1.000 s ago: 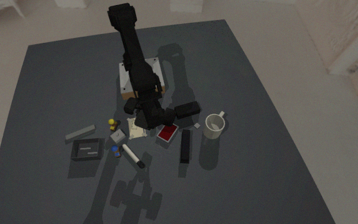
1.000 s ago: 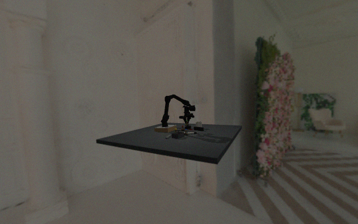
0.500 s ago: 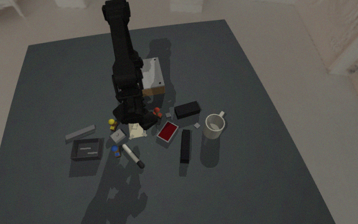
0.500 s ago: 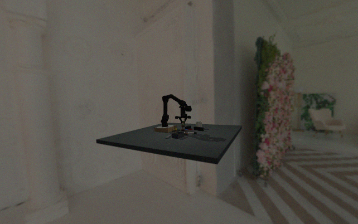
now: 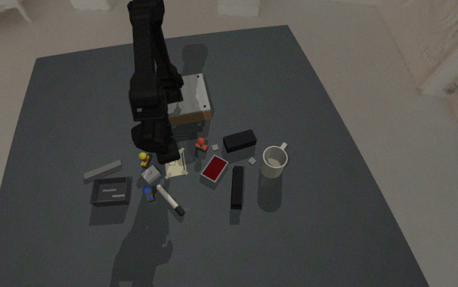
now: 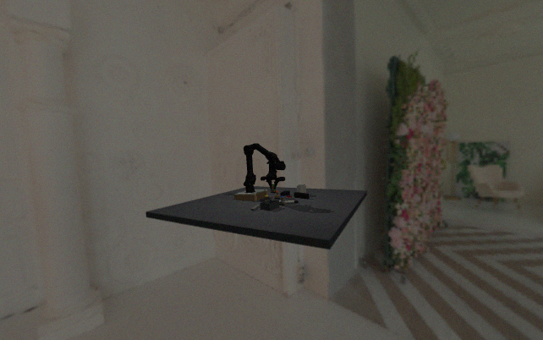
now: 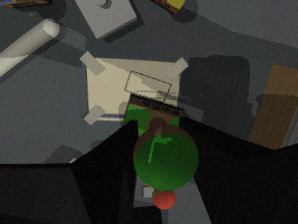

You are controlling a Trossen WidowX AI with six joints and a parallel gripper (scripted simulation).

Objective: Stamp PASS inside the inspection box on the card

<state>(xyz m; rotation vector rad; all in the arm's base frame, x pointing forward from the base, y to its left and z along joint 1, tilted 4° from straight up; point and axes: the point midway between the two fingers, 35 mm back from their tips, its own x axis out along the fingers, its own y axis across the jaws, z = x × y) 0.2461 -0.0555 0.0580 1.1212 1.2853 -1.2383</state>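
The cream card is 9 cm below my gripper tip, 2 cm ahead of it and 1 cm to the left of it. Round my gripper tip: yellow stamp (9 cm to the right, 7 cm below, 1 cm behind); green-knobbed stamp (right at my gripper tip); grey block (8 cm to the right, 8 cm below, 4 cm ahead).
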